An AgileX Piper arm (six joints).
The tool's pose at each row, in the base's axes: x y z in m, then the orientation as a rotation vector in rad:
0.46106, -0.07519, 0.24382, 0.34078, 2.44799, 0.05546
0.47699, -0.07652, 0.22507, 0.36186, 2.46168, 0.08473
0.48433, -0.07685, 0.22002, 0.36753, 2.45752, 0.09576
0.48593, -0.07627, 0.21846, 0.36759, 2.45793, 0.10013
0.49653, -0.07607, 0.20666, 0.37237, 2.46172, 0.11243
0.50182, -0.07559, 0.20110, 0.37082, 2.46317, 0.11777
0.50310, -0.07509, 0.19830, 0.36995, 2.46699, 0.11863
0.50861, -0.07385, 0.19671, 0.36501, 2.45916, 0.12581
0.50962, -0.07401, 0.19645, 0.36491, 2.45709, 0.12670
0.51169, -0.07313, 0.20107, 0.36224, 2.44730, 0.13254
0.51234, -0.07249, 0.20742, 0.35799, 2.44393, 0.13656
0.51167, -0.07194, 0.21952, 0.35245, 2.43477, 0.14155
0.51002, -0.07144, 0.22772, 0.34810, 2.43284, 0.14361
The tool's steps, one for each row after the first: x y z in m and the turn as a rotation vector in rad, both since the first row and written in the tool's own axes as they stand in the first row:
-0.00088, 0.00003, 0.02462, -0.01355, 0.01887, 0.02126
-0.00340, 0.00076, 0.03314, -0.02036, 0.01670, 0.02843
-0.00350, 0.00149, 0.03533, -0.02339, 0.01767, 0.02954
-0.00421, 0.00264, 0.05114, -0.03034, 0.02345, 0.03568
-0.00467, 0.00363, 0.05875, -0.03434, 0.02544, 0.03579
-0.00380, 0.00405, 0.06171, -0.03470, 0.02923, 0.03504
-0.00665, 0.00631, 0.06632, -0.04208, 0.02205, 0.03402
-0.00729, 0.00636, 0.06716, -0.04300, 0.02013, 0.03436
-0.01143, 0.00826, 0.06478, -0.04911, 0.01107, 0.03480
-0.01562, 0.00982, 0.06018, -0.05353, 0.00793, 0.03308
-0.02234, 0.01172, 0.05026, -0.05975, -0.00086, 0.03119
-0.02597, 0.01285, 0.04279, -0.06264, -0.00285, 0.02876

